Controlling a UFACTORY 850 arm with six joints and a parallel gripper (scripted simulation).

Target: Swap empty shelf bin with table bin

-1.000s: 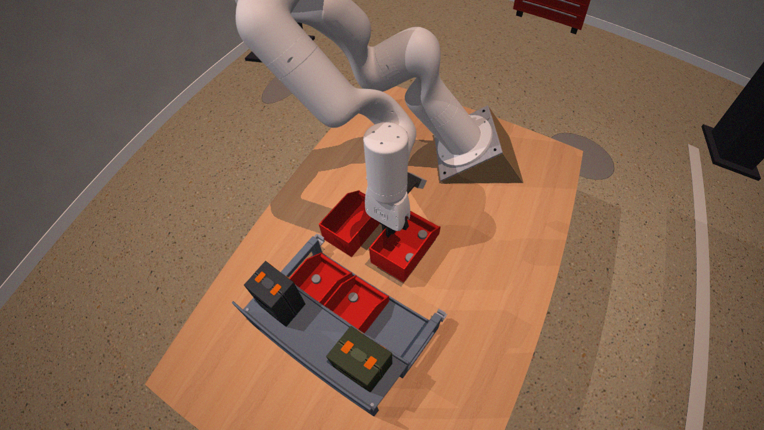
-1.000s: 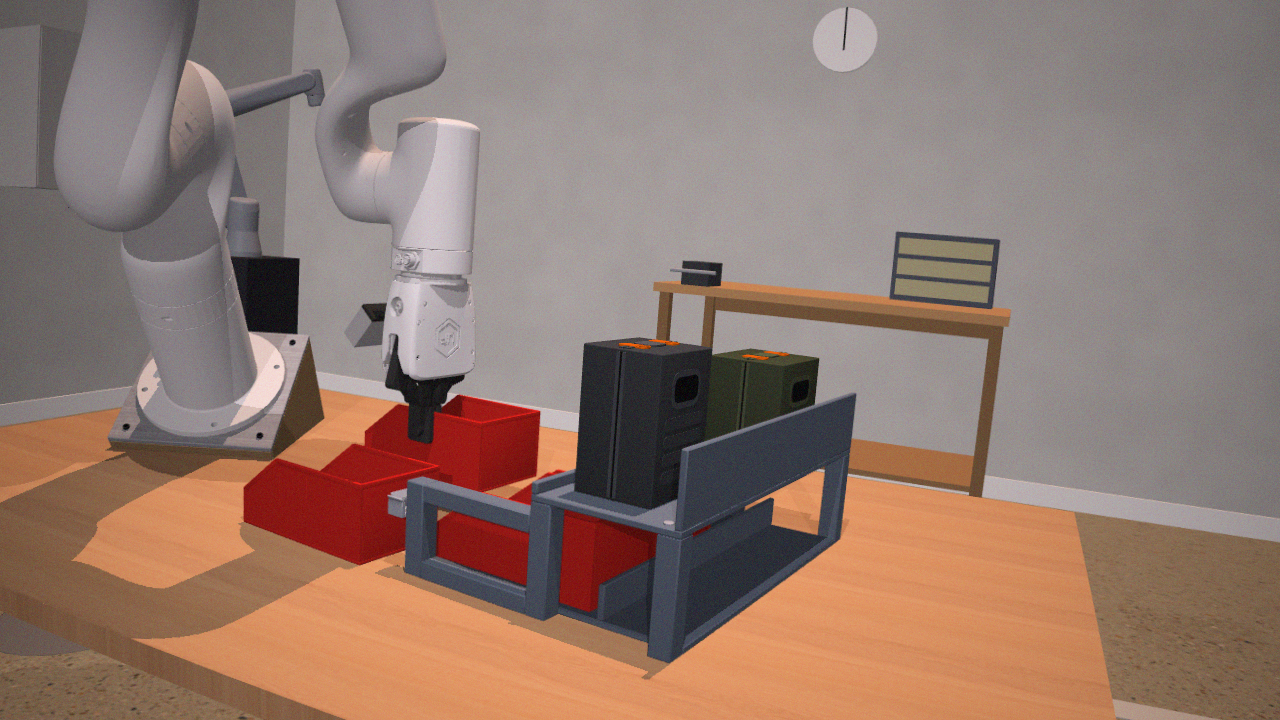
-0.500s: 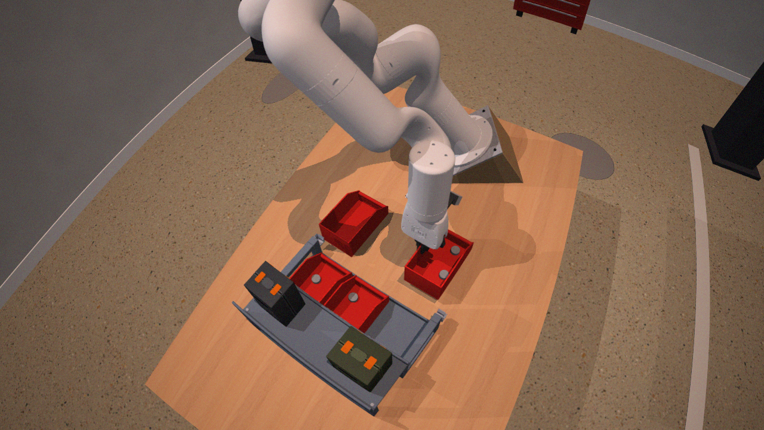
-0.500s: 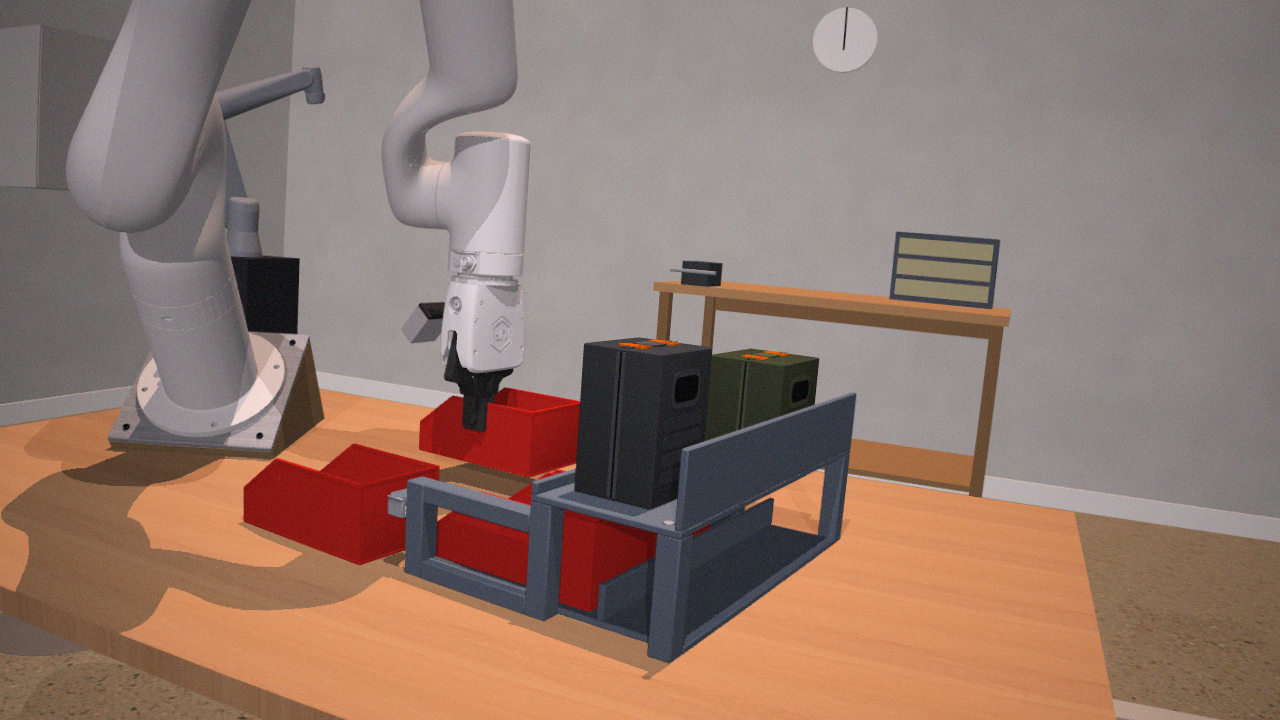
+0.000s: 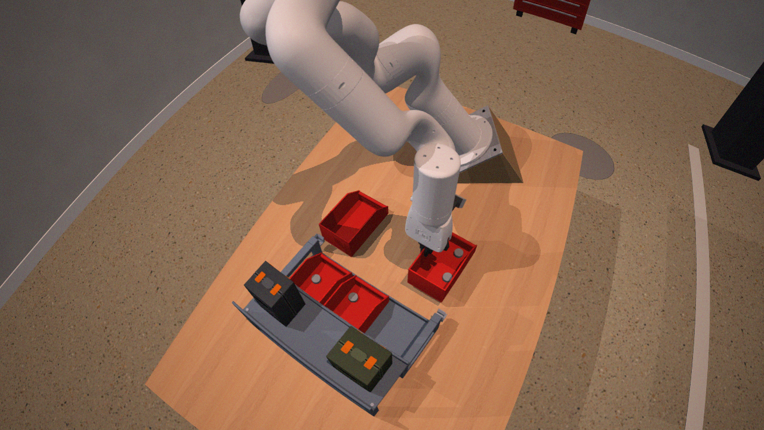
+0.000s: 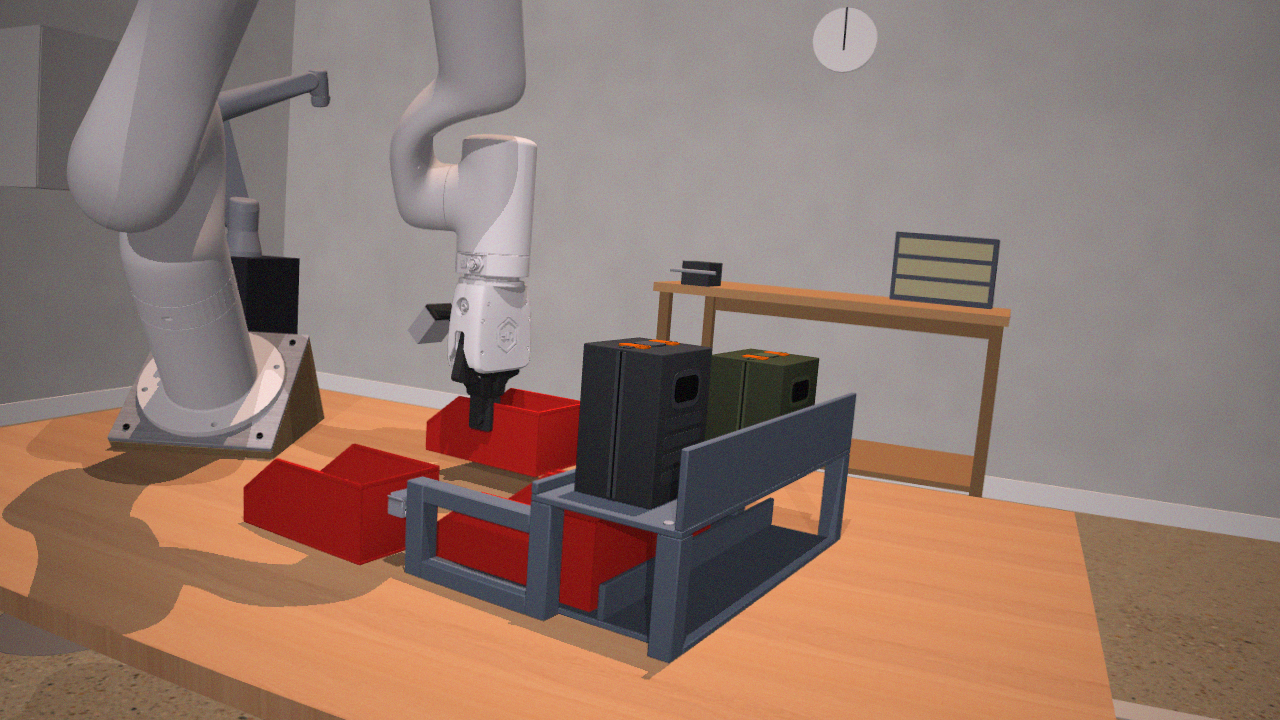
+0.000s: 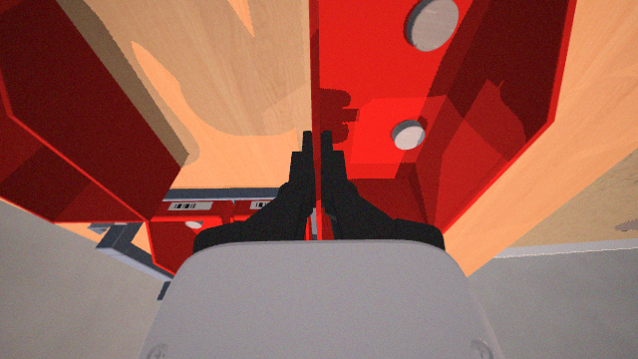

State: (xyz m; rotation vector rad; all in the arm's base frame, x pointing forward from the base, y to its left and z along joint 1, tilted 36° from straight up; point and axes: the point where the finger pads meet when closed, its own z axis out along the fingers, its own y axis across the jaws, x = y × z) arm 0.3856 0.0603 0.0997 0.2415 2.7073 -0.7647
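My gripper is now 110 mm short of the shelf front lip, 100 mm to the left of it and 80 mm above it. Round my hand: grey back panel 370 mm ahead, 160 mm to the right, 40 mm above; black case 260 mm ahead, 260 mm to the right, 70 mm above; green case 330 mm ahead, 40 mm to the right, 60 mm above.
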